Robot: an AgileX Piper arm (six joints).
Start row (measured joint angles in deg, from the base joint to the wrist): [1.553 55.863 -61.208 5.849 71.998 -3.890]
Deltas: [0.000 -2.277 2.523 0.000 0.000 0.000]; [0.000 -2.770 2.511 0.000 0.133 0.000]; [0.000 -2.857 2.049 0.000 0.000 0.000]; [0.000 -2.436 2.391 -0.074 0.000 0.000]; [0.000 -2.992 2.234 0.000 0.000 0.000]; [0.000 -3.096 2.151 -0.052 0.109 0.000]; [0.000 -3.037 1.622 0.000 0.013 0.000]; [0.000 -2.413 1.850 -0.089 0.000 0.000]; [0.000 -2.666 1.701 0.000 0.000 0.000]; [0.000 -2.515 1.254 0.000 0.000 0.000]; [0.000 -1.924 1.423 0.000 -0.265 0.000]
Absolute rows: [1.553 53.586 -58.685 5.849 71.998 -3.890]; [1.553 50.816 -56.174 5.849 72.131 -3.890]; [1.553 47.959 -54.125 5.849 72.131 -3.890]; [1.553 45.523 -51.734 5.775 72.131 -3.890]; [1.553 42.531 -49.500 5.775 72.131 -3.890]; [1.553 39.435 -47.349 5.723 72.240 -3.890]; [1.553 36.398 -45.727 5.723 72.253 -3.890]; [1.553 33.985 -43.877 5.634 72.253 -3.890]; [1.553 31.319 -42.176 5.634 72.253 -3.890]; [1.553 28.804 -40.922 5.634 72.253 -3.890]; [1.553 26.880 -39.499 5.634 71.988 -3.890]
